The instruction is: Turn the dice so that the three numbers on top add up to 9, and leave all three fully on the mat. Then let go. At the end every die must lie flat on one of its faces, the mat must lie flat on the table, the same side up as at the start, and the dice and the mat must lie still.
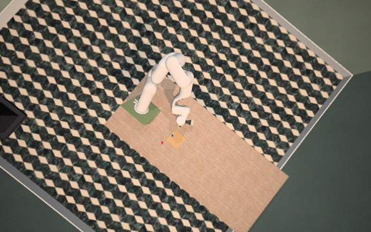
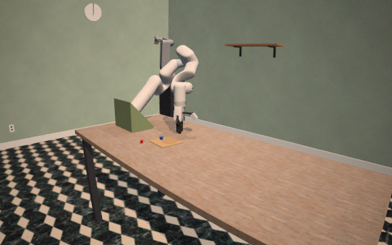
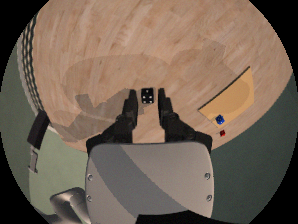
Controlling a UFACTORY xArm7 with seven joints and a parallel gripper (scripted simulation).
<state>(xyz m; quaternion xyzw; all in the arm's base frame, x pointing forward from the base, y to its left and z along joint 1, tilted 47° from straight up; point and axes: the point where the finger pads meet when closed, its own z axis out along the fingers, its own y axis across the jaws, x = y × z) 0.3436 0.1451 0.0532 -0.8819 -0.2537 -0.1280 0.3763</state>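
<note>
Right now the black die is 20 mm below my hand. The rest, counted from my hand: blue die 30 mm ahead, 170 mm to the right, 20 mm below; tan mat 80 mm ahead, 180 mm to the right, 30 mm below; red die 290 mm to the right, 20 mm below.
</note>
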